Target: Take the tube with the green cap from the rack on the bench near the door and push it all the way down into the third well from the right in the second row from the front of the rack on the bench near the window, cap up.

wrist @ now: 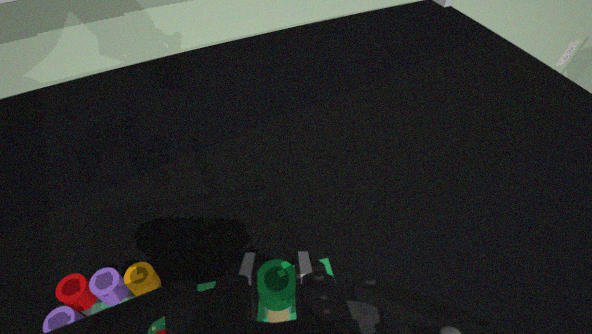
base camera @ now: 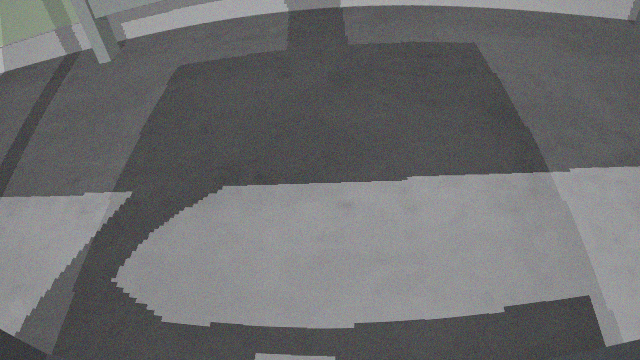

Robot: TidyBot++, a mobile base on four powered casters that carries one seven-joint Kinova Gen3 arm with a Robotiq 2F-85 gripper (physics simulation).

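Places are measured from the arm's base along level axes (x back, y right, z up), in centimetres.
Where they show: gripper, fingertip midpoint: (wrist: pixel 277 270).
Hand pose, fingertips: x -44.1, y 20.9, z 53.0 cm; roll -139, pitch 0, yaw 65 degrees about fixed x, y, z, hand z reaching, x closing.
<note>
After its pixels a point has its place.
My gripper (wrist: pixel 277 270) {x -44.1, y 20.9, z 53.0 cm} is shut on the green-capped tube (wrist: pixel 276 289) {x -42.6, y 20.2, z 54.8 cm} at the bottom centre of the wrist view. The cap faces up at the camera between the two grey fingertips, and a short pale stretch shows below it. Parts of a green rack (wrist: pixel 326 266) {x -46.5, y 26.6, z 42.2 cm} show on both sides of the fingers; my gripper hides most of it, including its wells. Whether the tube's lower end is inside a well is hidden. The gripper and tube do not show in the base camera view.
A red cap (wrist: pixel 74 291) {x -50.2, y 9.4, z 48.5 cm}, a purple cap (wrist: pixel 106 284) {x -49.7, y 11.4, z 48.5 cm}, a yellow cap (wrist: pixel 142 278) {x -49.1, y 13.6, z 48.5 cm} and another purple cap (wrist: pixel 60 319) {x -48.7, y 8.4, z 48.5 cm} stand at lower left. The black bench top (wrist: pixel 350 150) {x -60.9, y 39.8, z 36.5 cm} stretches behind the rack to a pale green wall. The base camera shows grey floor (base camera: pixel 325 250) {x -31.8, y -2.4, z -39.7 cm} and a pale post (base camera: pixel 97 40) {x -87.5, y -58.7, z -33.0 cm}.
</note>
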